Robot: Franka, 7 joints.
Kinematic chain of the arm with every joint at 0, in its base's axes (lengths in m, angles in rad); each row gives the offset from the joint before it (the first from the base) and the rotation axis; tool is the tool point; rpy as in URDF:
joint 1: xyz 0 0 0.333 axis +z
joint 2: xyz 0 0 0 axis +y
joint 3: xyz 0 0 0.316 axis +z
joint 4: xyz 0.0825 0 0 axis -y
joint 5: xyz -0.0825 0 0.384 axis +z
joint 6: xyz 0 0 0 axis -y
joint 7: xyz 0.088 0 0 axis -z
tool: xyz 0 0 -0.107 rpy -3.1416 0 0
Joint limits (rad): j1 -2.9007..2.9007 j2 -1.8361..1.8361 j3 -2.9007..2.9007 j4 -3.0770..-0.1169 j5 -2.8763..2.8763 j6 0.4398..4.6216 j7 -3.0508..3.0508
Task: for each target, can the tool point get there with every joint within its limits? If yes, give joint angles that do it. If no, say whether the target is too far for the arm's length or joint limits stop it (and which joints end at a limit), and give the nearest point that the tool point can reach.
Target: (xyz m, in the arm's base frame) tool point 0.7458 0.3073 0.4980
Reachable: yes | joints -2.3733 -0.9435 2.2832 -1.0383 -0.4519 3.1260 -2.0807
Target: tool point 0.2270 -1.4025 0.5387
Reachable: no: too far | nearest point 0.1357 -0.8381 0.4559 | short by 0.578 m
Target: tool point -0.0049 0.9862 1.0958
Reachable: no: too far | nearest point -0.0034 0.6786 0.8579 | short by 0.389 m
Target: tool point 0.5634 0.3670 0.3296
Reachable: yes | joints -1.6740 -1.1794 1.7409 -1.4095 0.7221 1.5185 -1.9918
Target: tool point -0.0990 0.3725 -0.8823
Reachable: no: too far | nearest point -0.0859 0.3234 -0.3583 | short by 0.526 m
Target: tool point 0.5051 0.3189 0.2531
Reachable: yes | joints -1.3132 -1.2779 1.8313 -2.0627 1.2745 2.6255 -0.8167
